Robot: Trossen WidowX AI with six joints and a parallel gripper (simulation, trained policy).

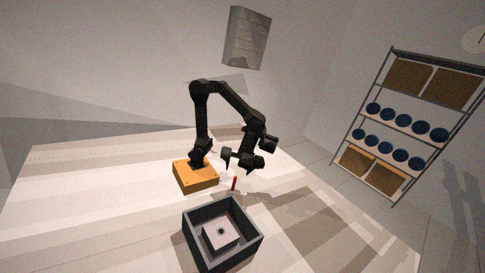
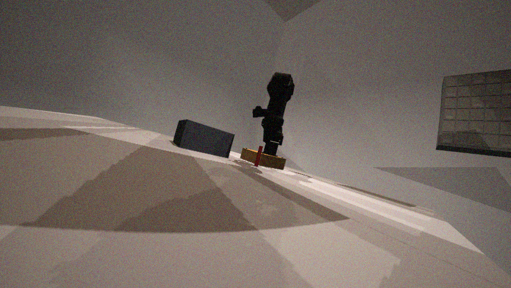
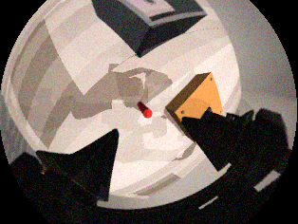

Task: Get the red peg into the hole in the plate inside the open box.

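My gripper tip is now 10 mm short of the red peg, 10 mm to the left of it and 60 mm above it. Round my gripper tip: dark grey box: 170 mm ahead, 200 mm to the right, 70 mm below; then plate: 170 mm ahead, 200 mm to the right, 50 mm below.
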